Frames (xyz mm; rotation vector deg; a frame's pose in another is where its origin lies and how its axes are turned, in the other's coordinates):
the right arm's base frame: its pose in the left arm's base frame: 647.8 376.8 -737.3 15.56 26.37 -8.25
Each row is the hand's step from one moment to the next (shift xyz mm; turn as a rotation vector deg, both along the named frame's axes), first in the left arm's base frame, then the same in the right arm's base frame.
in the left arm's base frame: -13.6 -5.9 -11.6 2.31 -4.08 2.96
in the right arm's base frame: -6.3 -10.9 -14.0 1.01 -2.77 4.70
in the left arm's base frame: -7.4 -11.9 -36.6 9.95 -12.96 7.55
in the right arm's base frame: 11.0 -21.1 -31.1 6.36 -8.69 14.42
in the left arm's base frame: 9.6 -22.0 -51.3 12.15 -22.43 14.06
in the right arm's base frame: 33.6 -30.7 -33.8 6.06 -15.82 23.69
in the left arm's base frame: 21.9 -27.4 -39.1 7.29 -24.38 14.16
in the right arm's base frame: 39.3 -30.6 -16.6 1.85 -18.62 22.31
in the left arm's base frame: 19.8 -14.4 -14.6 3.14 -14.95 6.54
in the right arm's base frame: 25.3 -13.1 -0.1 0.93 -12.17 11.28
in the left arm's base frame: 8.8 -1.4 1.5 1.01 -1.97 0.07
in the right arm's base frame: 7.2 0.7 5.4 1.01 -1.66 1.05
